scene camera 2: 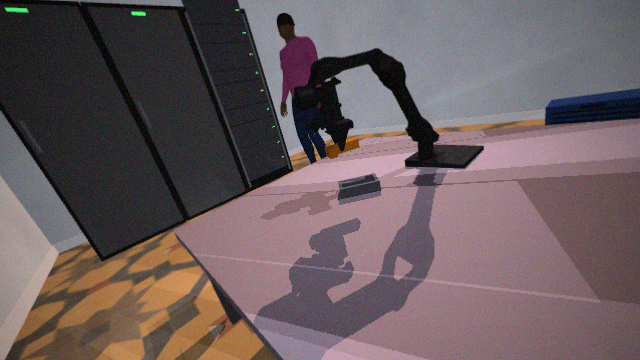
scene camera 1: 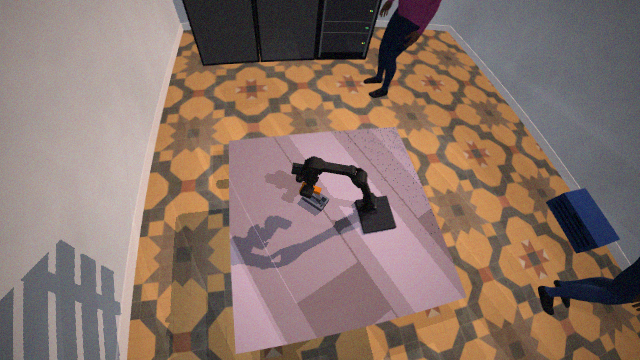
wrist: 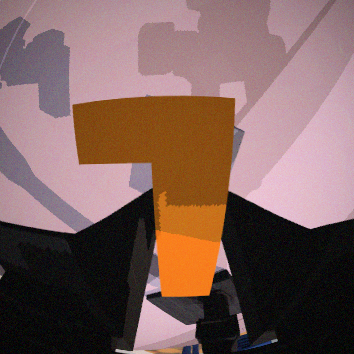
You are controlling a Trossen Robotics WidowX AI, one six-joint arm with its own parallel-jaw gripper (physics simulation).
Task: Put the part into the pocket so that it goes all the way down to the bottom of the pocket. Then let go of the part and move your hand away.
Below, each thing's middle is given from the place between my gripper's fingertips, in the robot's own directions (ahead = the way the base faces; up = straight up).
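The orange L-shaped block (wrist: 188, 139) is there, and it's 1 cm above my hand.
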